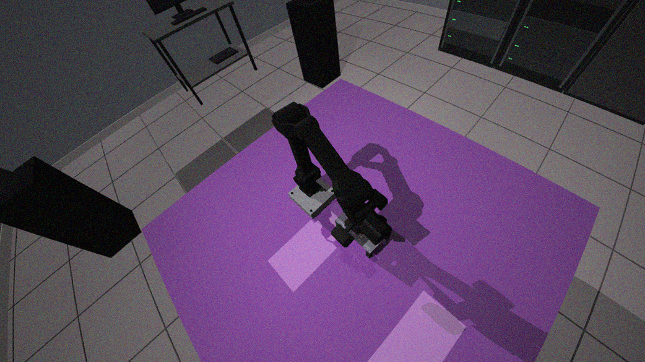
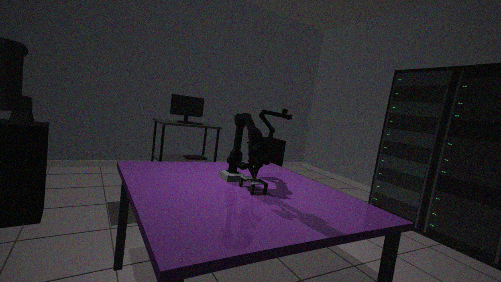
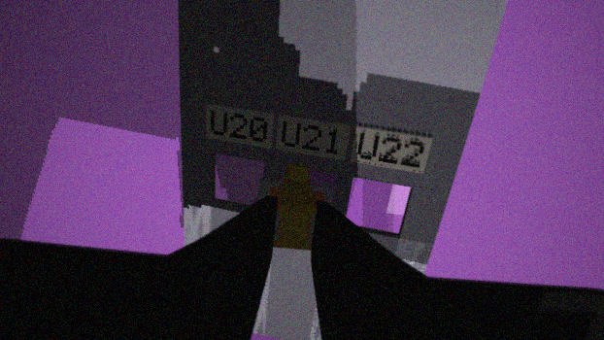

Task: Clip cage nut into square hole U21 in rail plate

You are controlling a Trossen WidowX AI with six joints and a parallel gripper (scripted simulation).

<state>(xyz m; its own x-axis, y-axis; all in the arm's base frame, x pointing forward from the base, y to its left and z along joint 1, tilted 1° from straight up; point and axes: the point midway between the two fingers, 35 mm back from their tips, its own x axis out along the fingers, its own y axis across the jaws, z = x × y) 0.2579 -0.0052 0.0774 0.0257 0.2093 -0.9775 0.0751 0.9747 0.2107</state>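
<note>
Now: gripper tip 1 cm above the cage nut. The rest, counted from my gripper tip: label (2 cm ahead, 1 cm below).
</note>
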